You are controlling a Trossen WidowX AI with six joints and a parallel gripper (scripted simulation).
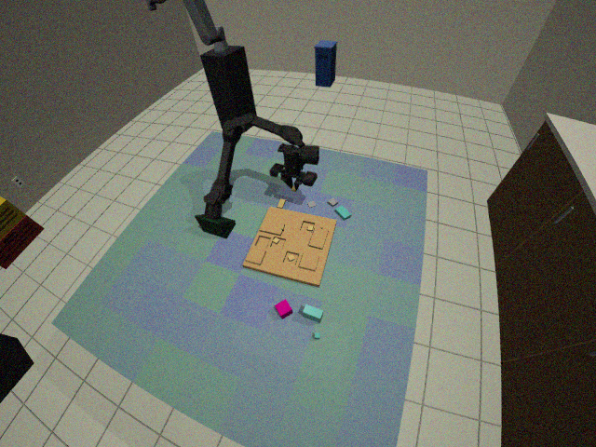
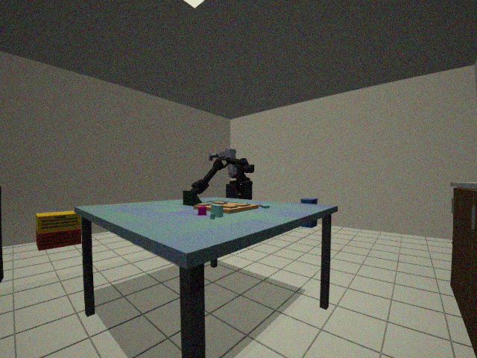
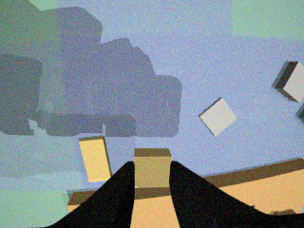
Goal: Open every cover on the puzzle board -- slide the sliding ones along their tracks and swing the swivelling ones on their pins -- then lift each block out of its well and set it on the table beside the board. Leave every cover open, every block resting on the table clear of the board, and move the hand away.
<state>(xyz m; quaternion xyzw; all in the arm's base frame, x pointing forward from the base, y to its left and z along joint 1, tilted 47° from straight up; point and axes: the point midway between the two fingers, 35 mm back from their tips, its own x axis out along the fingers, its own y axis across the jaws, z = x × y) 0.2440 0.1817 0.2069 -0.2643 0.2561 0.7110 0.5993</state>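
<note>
The oblong orange block is 8 cm below my gripper tip, 5 cm behind it and 4 cm to the right of it. Round my gripper tip: cyan block (43 cm to the right, 30 cm ahead, 5 cm below); magenta block (45 cm to the right, 20 cm ahead, 6 cm below); tan puzzle board (23 cm to the right, 9 cm ahead, 6 cm below).
</note>
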